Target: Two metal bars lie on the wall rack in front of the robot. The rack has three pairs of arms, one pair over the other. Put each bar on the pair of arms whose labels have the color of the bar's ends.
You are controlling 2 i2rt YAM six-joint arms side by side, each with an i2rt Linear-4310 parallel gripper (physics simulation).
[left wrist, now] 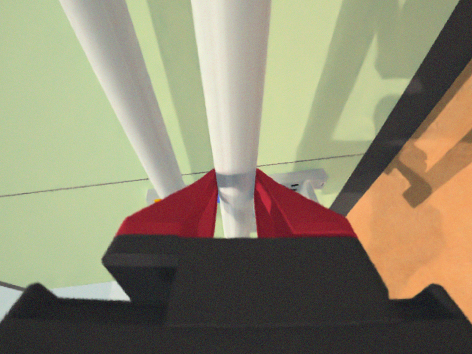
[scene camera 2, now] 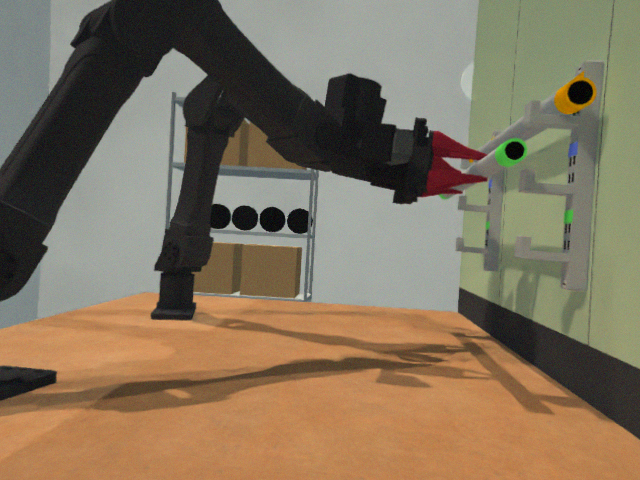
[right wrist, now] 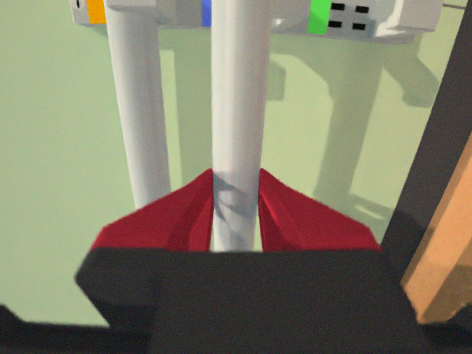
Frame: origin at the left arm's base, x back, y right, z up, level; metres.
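Seen in the pictures: left gripper, fingertip midpoint: [left wrist: 235, 176]; right gripper, fingertip midpoint: [right wrist: 235, 178]; left arm's base, link origin: [scene camera 2: 175, 312].
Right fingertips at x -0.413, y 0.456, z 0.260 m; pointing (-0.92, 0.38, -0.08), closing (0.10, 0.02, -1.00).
Offsets run from my right fingertips to a thing's middle. "pt": to the spot under its first point. Level surfaces: height alone.
The green-ended bar @(dz +0.000, dx -0.019, dy -0.106 m) [scene camera 2: 501, 156] [left wrist: 232, 80] [right wrist: 239, 90] is off the rack, in front of it, between the heights of the top and middle arms. My right gripper [scene camera 2: 485, 166] [right wrist: 235, 178] is shut on it. My left gripper [left wrist: 235, 176] is shut on the same bar; in scene camera 2 it is mostly hidden behind the right one. The orange-ended bar @(dz +0.063, dx -0.077, dy -0.096 m) [scene camera 2: 564, 102] [left wrist: 115, 85] [right wrist: 139, 105] lies on the top arms of the wall rack @(dz -0.018, dx -0.031, dy +0.104 m) [scene camera 2: 580, 217]. Blue labels @(pt dz +0.014, dx -0.046, dy +0.109 m) [scene camera 2: 573, 148] mark the empty middle arms [scene camera 2: 550, 187]. Green labels @(pt dz -0.060, dx -0.046, dy +0.109 m) [scene camera 2: 568, 215] mark the empty bottom arms [scene camera 2: 545, 254].
The green wall [scene camera 2: 542, 31] stands behind the rack, with a dark strip [scene camera 2: 547, 341] along its foot. The wooden table top @(dz -0.260 m) [scene camera 2: 310, 423] lies below the arms and carries their shadows. A shelf unit [scene camera 2: 242, 172] with boxes and dark round things stands in the background.
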